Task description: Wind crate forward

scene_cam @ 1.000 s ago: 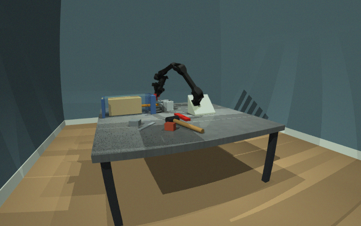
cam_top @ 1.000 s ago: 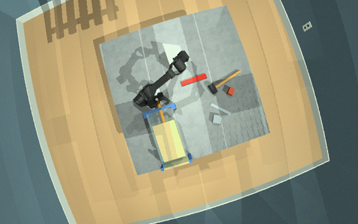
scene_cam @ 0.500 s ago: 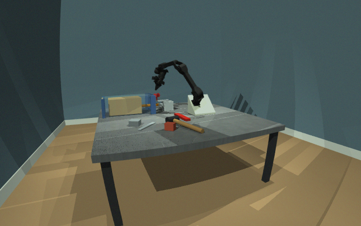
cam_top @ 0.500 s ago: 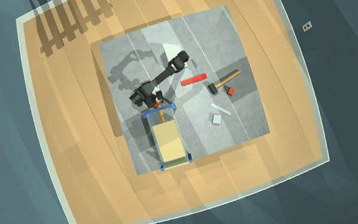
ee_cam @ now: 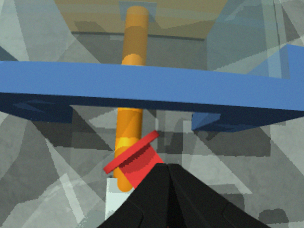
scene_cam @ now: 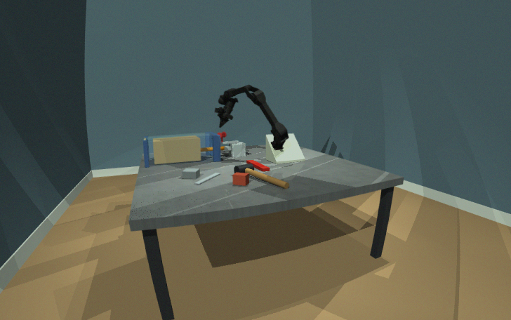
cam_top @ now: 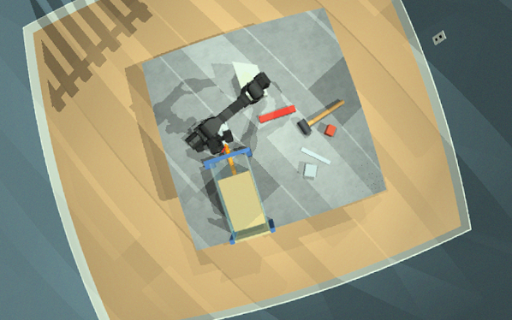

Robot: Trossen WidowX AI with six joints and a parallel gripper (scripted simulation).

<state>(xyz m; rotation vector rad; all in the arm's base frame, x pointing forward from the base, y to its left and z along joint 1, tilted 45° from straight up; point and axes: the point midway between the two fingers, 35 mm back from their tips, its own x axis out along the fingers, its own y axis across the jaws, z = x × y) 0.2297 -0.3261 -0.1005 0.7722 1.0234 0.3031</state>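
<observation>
My gripper tip is now 10 mm past the red spool-shaped handle grip and 70 mm above it. From my gripper tip the other things lie so: clear-panelled cubby (290 mm ahead, 10 mm to the right, 80 mm below); winch handle (50 mm behind, 10 mm to the left, 100 mm below); grey winch (130 mm behind, 30 mm to the left, 170 mm below).
</observation>
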